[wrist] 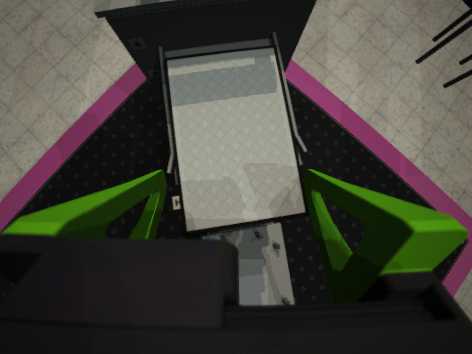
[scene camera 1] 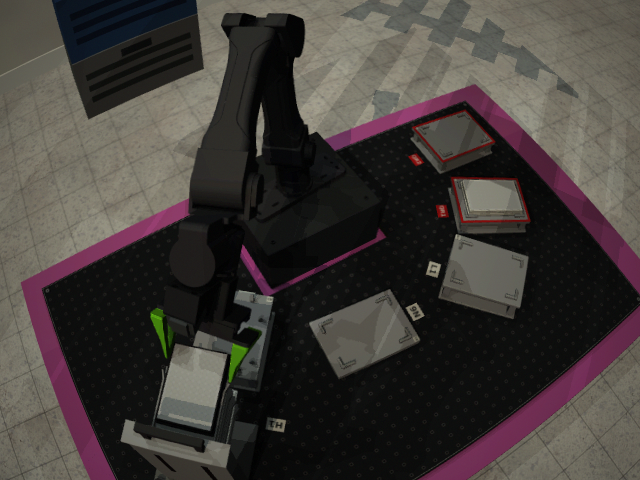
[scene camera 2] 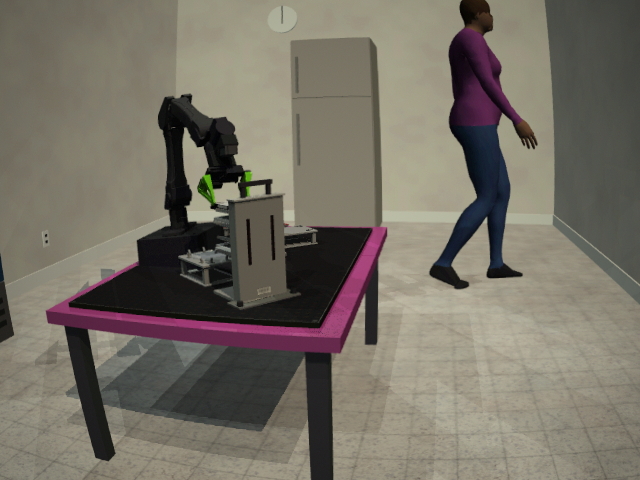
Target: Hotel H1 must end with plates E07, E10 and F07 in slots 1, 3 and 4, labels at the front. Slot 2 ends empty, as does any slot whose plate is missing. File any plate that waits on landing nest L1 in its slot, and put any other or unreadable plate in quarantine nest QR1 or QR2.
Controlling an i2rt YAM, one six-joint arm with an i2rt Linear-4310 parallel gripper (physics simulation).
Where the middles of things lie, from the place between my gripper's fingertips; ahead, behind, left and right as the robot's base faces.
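Scene:
There is the N6 nest (scene camera 1: pixel 353 338), and my hand is 22 cm above it. The hand is also 32 cm to the right of the nest, and 2 cm short of it.

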